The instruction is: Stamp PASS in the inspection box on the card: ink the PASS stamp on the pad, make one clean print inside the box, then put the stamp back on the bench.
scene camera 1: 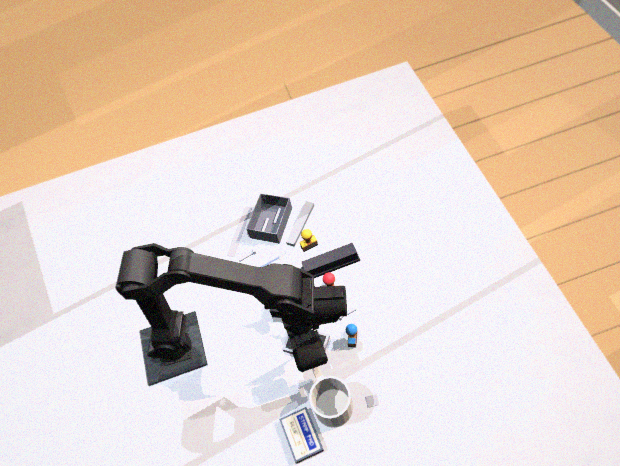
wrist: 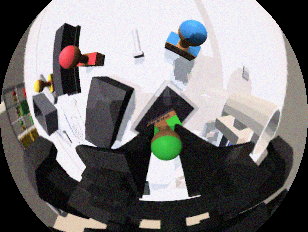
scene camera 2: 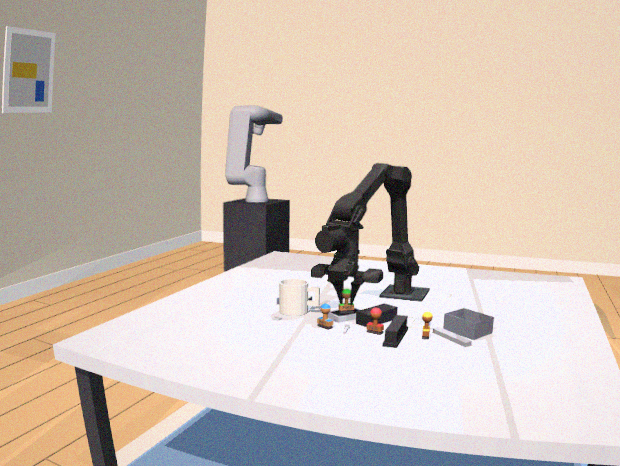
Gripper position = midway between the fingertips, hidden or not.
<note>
In view: the gripper (scene camera 2: 346, 304), a green-knobbed stamp (wrist: 166, 144), a red-knobbed stamp (wrist: 70, 57), a grey tray (scene camera 1: 268, 221), a white mug (scene camera 1: 330, 398) and a blue-knobbed stamp (wrist: 191, 34).
The grey tray is seen too in the wrist view (wrist: 46, 114) and in scene camera 2 (scene camera 2: 464, 322). The white mug shows as well in the wrist view (wrist: 245, 118) and in scene camera 2 (scene camera 2: 293, 293). The gripper is seen too in scene camera 1 (scene camera 1: 305, 338) and in the wrist view (wrist: 164, 127).
</note>
